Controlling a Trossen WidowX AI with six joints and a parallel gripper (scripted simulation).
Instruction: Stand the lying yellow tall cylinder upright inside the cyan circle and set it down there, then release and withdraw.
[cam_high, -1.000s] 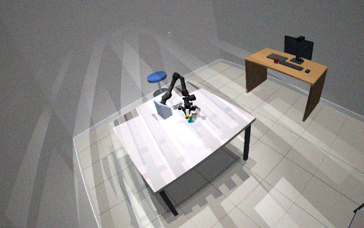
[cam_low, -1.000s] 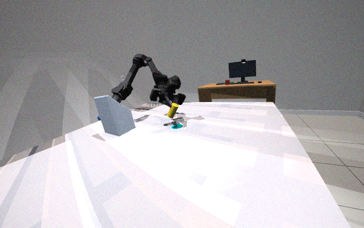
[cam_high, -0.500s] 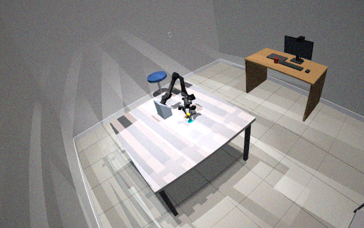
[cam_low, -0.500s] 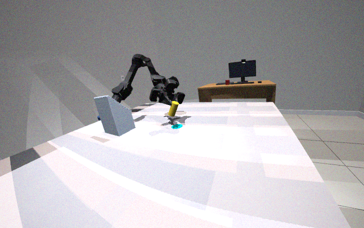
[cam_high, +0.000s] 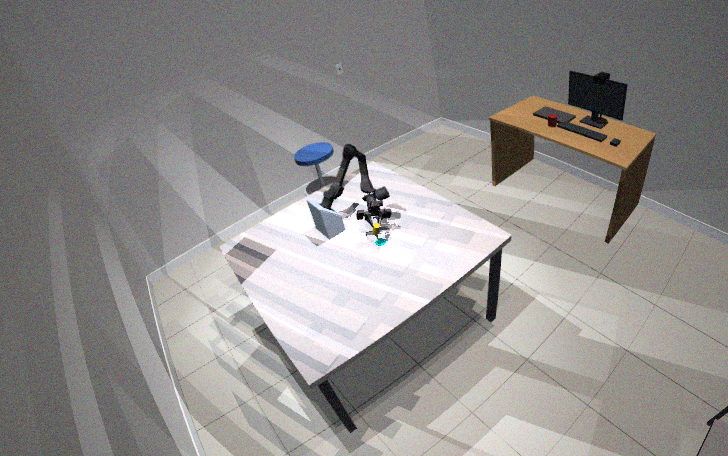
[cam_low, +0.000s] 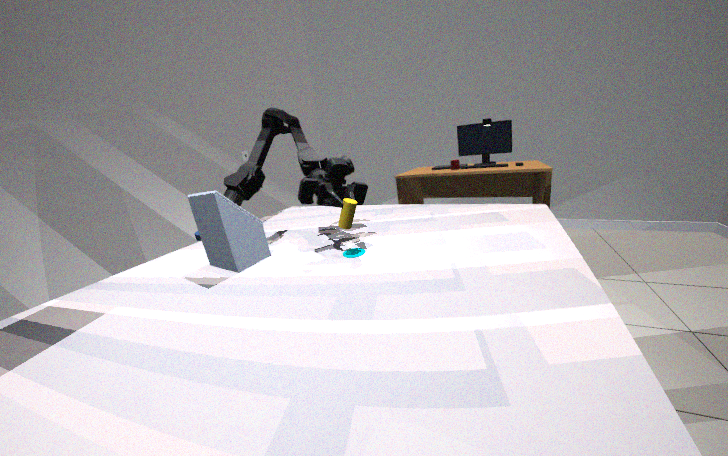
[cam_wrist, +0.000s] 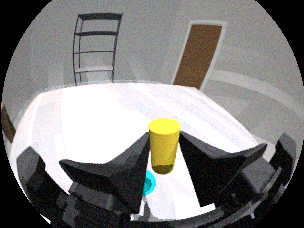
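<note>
Now: gripper tip 13 cm above the cyan circle, 2 cm to the right of it and 2 cm past it. Round my gripper tip: yellow tall cylinder 2 cm below, 1 cm behind.
</note>
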